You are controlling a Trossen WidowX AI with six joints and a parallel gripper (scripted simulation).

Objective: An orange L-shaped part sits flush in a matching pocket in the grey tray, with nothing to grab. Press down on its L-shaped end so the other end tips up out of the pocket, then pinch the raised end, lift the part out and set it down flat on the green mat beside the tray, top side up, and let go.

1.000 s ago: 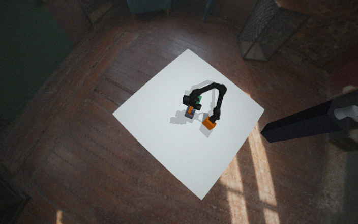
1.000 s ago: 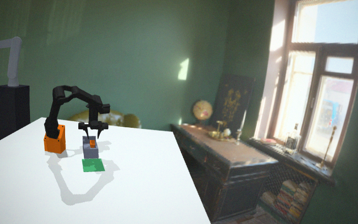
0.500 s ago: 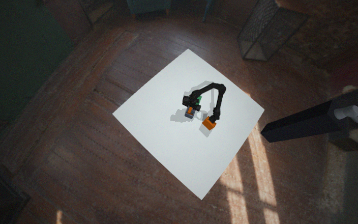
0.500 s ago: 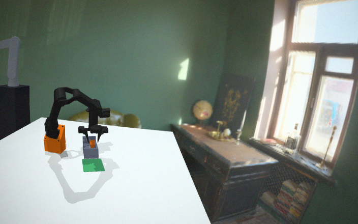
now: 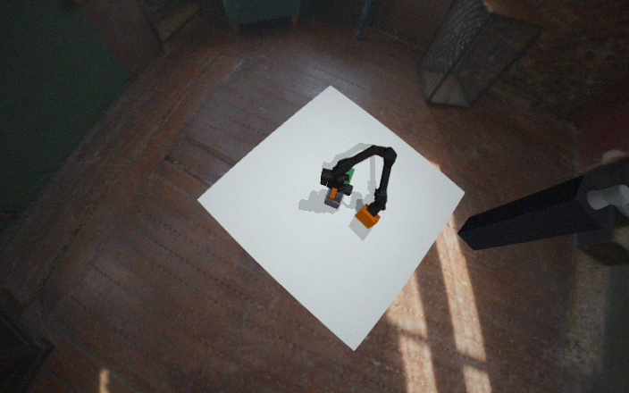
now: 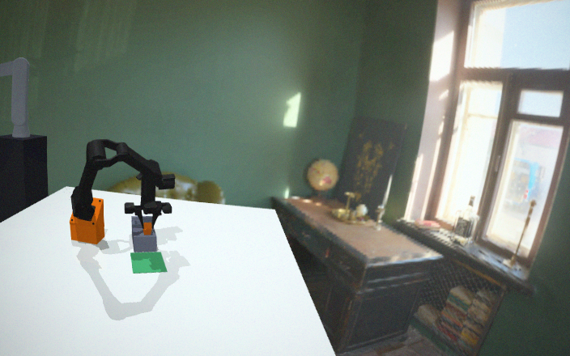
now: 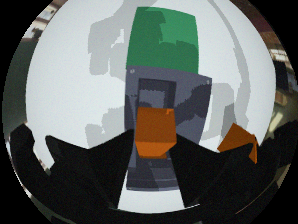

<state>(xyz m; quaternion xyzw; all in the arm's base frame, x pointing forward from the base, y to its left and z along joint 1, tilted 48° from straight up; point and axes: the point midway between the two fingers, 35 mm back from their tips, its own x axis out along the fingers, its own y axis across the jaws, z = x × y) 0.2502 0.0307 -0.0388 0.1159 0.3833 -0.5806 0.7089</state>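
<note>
Right now the green mat is 4 cm ahead of my gripper tip, 14 cm to the right of it and 8 cm below it. Round my gripper tip: orange L-shaped part: 3 cm behind, 2 cm to the left, 3 cm below.
</note>
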